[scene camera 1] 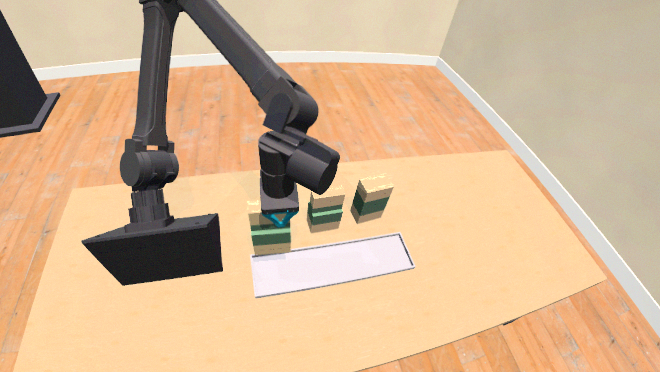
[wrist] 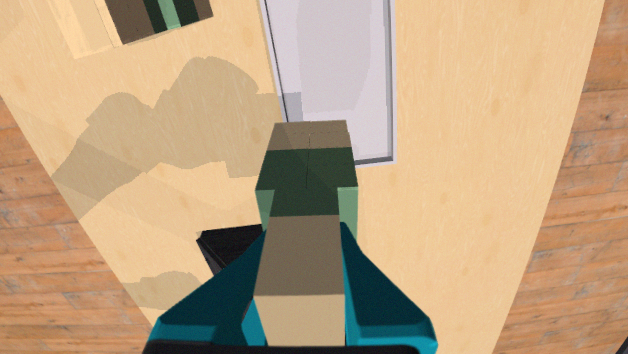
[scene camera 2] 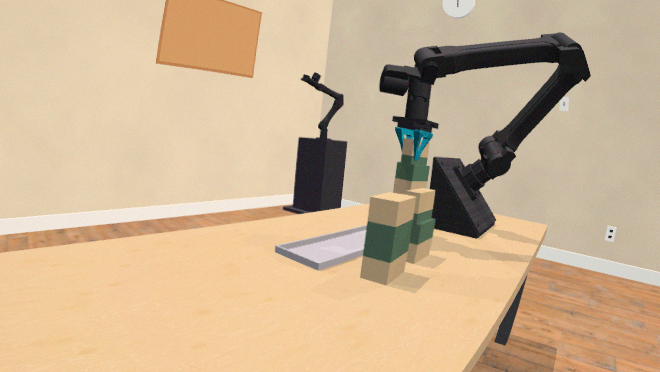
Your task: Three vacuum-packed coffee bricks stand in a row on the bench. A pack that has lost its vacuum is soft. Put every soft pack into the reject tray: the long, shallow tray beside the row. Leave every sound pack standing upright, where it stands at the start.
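Note:
My gripper is shut on the upper part of the left coffee pack. The pack hangs upright above the bench, near the left end of the reject tray. Its gripped upper part is narrower than its green band, with a step on each side. The middle pack stands upright and has a similar step at its green band. The right pack stands upright with straight sides. The tray holds no pack.
The arm's black wedge base stands on the bench to the left of the tray in scene camera 1. A black pedestal with another small arm stands on the floor beyond the bench. The standing packs are behind the tray in scene camera 1.

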